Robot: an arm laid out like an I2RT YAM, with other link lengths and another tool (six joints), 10 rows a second.
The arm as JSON. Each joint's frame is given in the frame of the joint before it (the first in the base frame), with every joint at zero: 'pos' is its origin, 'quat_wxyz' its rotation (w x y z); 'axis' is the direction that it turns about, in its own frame. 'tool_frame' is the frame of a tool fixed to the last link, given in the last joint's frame.
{
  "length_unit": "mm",
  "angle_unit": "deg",
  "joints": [
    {
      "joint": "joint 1",
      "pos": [
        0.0,
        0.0,
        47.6
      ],
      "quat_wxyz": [
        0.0,
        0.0,
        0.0,
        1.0
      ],
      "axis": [
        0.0,
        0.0,
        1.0
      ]
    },
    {
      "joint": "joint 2",
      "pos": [
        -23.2,
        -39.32,
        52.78
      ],
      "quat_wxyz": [
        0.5,
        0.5,
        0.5,
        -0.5
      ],
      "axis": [
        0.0,
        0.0,
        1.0
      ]
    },
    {
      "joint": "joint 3",
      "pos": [
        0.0,
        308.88,
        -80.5
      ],
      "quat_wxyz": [
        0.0,
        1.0,
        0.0,
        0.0
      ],
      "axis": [
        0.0,
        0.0,
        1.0
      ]
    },
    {
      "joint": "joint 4",
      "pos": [
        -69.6,
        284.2,
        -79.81
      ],
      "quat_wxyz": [
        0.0,
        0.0,
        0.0,
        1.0
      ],
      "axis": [
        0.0,
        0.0,
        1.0
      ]
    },
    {
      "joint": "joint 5",
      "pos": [
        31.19,
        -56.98,
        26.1
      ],
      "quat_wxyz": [
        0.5,
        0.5,
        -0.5,
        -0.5
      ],
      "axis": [
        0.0,
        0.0,
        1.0
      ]
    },
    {
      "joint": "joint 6",
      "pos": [
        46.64,
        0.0,
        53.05
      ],
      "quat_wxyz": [
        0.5,
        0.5,
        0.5,
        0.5
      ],
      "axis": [
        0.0,
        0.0,
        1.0
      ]
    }
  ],
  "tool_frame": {
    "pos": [
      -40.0,
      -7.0,
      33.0
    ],
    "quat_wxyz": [
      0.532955,
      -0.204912,
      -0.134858,
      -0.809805
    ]
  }
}
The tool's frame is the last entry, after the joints.
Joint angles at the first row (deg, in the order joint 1, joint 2, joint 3, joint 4, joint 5, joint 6):
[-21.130, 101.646, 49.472, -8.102, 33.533, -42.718]
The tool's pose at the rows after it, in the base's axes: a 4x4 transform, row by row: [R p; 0 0 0 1], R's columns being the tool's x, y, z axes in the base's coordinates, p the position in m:
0.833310, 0.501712, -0.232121, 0.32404; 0.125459, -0.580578, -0.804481, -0.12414; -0.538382, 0.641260, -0.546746, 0.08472; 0, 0, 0, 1
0.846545, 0.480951, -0.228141, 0.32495; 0.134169, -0.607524, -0.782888, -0.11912; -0.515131, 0.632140, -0.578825, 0.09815; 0, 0, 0, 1
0.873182, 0.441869, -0.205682, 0.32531; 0.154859, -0.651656, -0.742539, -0.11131; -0.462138, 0.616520, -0.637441, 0.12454; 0, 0, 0, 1
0.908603, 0.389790, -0.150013, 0.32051; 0.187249, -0.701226, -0.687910, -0.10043; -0.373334, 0.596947, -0.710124, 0.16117; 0, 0, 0, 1
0.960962, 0.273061, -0.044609, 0.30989; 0.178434, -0.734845, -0.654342, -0.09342; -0.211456, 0.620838, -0.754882, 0.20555; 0, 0, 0, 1
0.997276, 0.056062, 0.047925, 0.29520; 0.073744, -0.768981, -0.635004, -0.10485; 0.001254, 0.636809, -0.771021, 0.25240; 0, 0, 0, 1
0.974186, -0.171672, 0.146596, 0.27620; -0.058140, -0.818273, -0.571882, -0.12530; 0.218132, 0.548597, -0.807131, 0.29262; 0, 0, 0, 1
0.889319, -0.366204, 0.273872, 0.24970; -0.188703, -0.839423, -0.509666, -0.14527; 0.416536, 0.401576, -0.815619, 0.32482; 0, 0, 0, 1
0.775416, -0.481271, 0.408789, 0.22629; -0.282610, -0.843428, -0.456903, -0.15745; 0.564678, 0.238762, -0.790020, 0.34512; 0, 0, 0, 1
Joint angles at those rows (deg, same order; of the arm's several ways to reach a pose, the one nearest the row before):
[-20.801, 100.523, 50.348, -10.753, 32.515, -41.084]
[-20.465, 98.772, 51.514, -14.348, 30.984, -38.811]
[-20.247, 95.278, 53.493, -19.905, 27.555, -35.560]
[-20.301, 89.797, 55.252, -25.592, 22.324, -32.315]
[-21.152, 81.783, 55.465, -27.136, 17.872, -28.635]
[-25.157, 74.145, 56.038, -26.373, 14.732, -22.668]
[-32.411, 68.810, 57.103, -25.990, 7.502, -14.554]
[-41.314, 63.872, 56.711, -24.147, -1.956, -5.918]
[-48.905, 60.096, 55.003, -20.682, -11.327, 2.577]

